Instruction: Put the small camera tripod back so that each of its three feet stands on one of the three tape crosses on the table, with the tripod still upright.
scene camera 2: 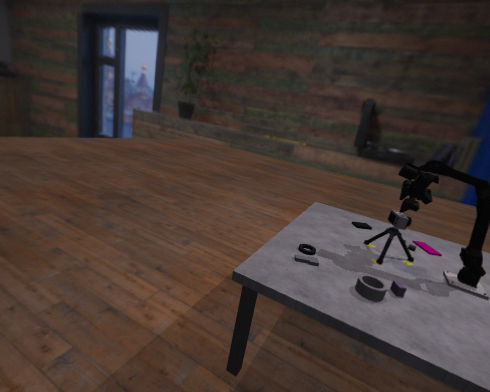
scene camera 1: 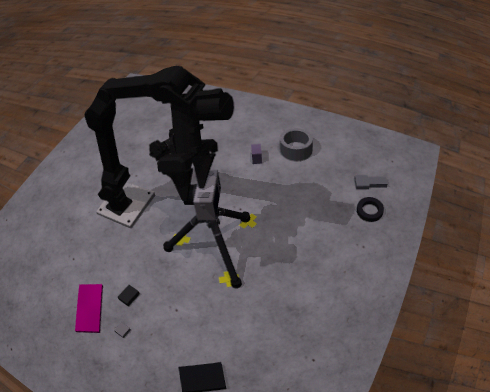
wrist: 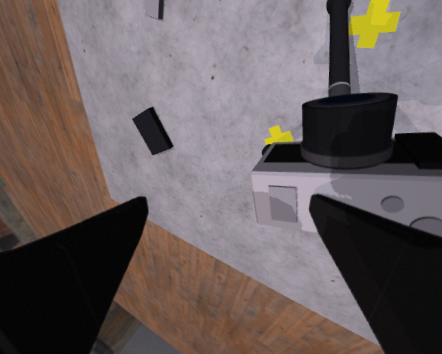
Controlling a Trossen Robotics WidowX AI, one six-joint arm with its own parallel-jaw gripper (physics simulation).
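Places are measured from the arm's base along level axes (x ahead, y left, z up), in centimetres.
Pixels of known places: gripper, fingertip midpoint: (scene camera 2: pixel 400 206) (scene camera 1: pixel 193 194) (wrist: pixel 229 203); arm's base at its link origin: (scene camera 2: pixel 466 282) (scene camera 1: pixel 119 204).
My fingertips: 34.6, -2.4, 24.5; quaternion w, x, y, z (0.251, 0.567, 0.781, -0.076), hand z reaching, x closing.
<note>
For each thing: its top centre in the pictures, then the offset to it from my fingertips, as dx, dy, dz.
- grey round holder at its top centre: (scene camera 1: pixel 296 138) (scene camera 2: pixel 372 282) -1.8, +48.4, -21.0
- purple block at its top centre: (scene camera 1: pixel 256 149) (scene camera 2: pixel 399 284) -10.2, +39.0, -21.8
- grey bar at its top centre: (scene camera 1: pixel 371 180) (scene camera 2: pixel 306 258) +24.8, +46.9, -24.3
- black ring at its top centre: (scene camera 1: pixel 370 207) (scene camera 2: pixel 307 247) +28.6, +36.9, -24.3
- magenta plate at its top centre: (scene camera 1: pixel 88 307) (scene camera 2: pixel 426 247) -18.5, -29.9, -25.0
- black block at its top centre: (scene camera 1: pixel 127 294) -11.5, -19.9, -24.3
- small grey block at its top centre: (wrist: pixel 151 6) (scene camera 1: pixel 121 329) -6.3, -29.2, -24.6
- black slab at its top centre: (scene camera 1: pixel 201 377) (wrist: pixel 150 133) (scene camera 2: pixel 362 224) +17.9, -28.6, -24.3
The tripod (scene camera 1: pixel 226 250) (scene camera 2: pixel 385 249) (wrist: pixel 339 55) stands upright on three black legs, with a grey-white camera (scene camera 1: pixel 206 202) (scene camera 2: pixel 399 220) (wrist: pixel 280 202) on top. In scene camera 1, the left foot is left of its yellow cross (scene camera 1: pixel 183 239); the upper-right foot overlaps the upper-left side of its cross (scene camera 1: pixel 250 222); the front foot is at the right edge of its cross (scene camera 1: pixel 226 279). My gripper (scene camera 1: pixel 195 194) (wrist: pixel 229 203) is open, low by the camera's top. In the wrist view the right finger overlaps the camera body and the left finger is well left of it. Scene camera 2 hardly shows the fingertips.
A grey round holder (scene camera 1: pixel 296 152) (scene camera 2: pixel 371 291) and purple block (scene camera 1: pixel 256 154) stand behind the tripod in scene camera 1. A grey bar (scene camera 1: pixel 369 182) and black ring (scene camera 1: pixel 359 210) lie right. A magenta plate (scene camera 1: pixel 89 308), black block (scene camera 1: pixel 128 295), small grey block (scene camera 1: pixel 122 330) and black slab (scene camera 1: pixel 202 377) (wrist: pixel 152 131) lie nearer.
</note>
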